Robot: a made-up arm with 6 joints.
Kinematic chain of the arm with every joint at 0, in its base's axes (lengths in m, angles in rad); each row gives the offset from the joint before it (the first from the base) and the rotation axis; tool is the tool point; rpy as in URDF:
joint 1: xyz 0 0 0.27 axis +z
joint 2: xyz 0 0 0 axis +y
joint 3: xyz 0.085 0 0.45 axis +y
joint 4: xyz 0.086 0 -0.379 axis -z
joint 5: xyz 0 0 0 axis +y
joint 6: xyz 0.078 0 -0.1 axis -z
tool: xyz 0 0 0 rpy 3.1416 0 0
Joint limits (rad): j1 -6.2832..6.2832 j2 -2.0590..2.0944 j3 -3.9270..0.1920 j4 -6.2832..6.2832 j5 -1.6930..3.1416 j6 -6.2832..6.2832
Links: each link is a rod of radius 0.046 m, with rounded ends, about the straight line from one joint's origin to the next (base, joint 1, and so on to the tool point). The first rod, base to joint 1, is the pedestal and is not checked.
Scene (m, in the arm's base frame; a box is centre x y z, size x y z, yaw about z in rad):
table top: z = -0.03
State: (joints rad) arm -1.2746 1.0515 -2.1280 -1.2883 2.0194 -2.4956
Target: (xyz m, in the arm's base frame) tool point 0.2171 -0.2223 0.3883
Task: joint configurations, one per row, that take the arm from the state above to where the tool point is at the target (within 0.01 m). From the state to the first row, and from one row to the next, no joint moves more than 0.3 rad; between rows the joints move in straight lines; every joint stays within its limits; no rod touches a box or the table.
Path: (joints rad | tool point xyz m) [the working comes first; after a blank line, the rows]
Joints at the target: -0.5599 0.1270 -0.6378 -0.6264 2.4205 -2.4956
Straight joint move there: clear.

1: -1.1317 0.8666 -1.8300 -1.1559 2.0996 -2.4956 | 0.2119 -0.7216 0.2996
2: -0.9887 0.6817 -1.5319 -1.0235 2.1799 -2.4956 | 0.2685 -0.6046 0.3264
3: -0.8458 0.4968 -1.2339 -0.8912 2.2601 -2.4956 | 0.2885 -0.4743 0.3512
4: -0.7029 0.3119 -0.9359 -0.7588 2.3403 -2.4956 | 0.2705 -0.3429 0.3724
5: -0.5599 0.1270 -0.6378 -0.6264 2.4205 -2.4956 | 0.2171 -0.2223 0.3883

